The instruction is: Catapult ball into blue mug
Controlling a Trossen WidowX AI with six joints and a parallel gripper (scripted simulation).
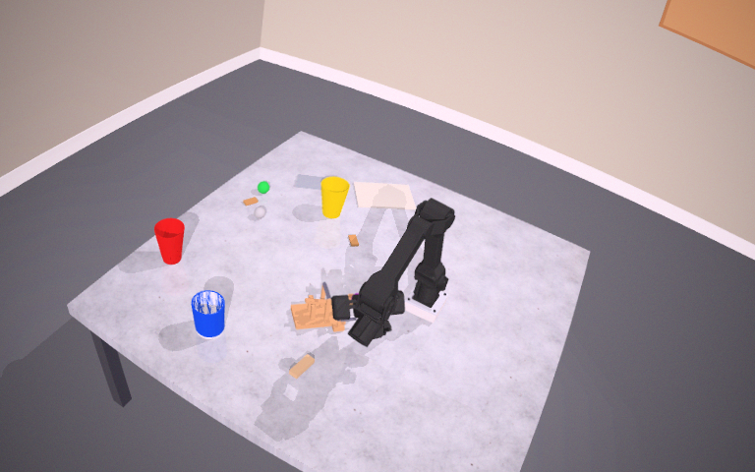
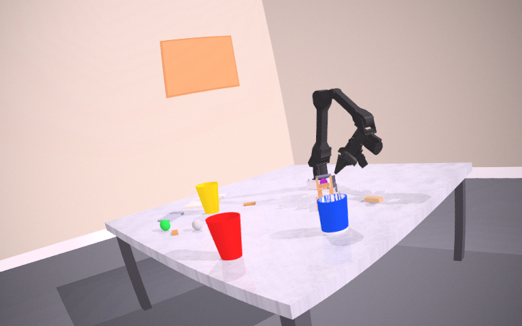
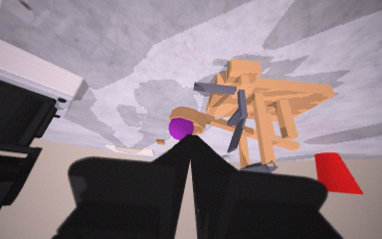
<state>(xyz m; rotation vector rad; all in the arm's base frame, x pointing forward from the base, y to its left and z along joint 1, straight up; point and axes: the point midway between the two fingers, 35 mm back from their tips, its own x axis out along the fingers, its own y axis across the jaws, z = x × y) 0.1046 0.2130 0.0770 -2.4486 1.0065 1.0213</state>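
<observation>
Right now my gripper tip is 3 cm short of the purple ball, 4 cm to the left of it and 3 cm above it. Also, from my gripper tip: wooden catapult 6 cm ahead, 1 cm to the left, 4 cm below; blue mug 31 cm ahead, 26 cm to the left, 6 cm below; yellow cup 33 cm ahead, 40 cm to the right, 6 cm below.
</observation>
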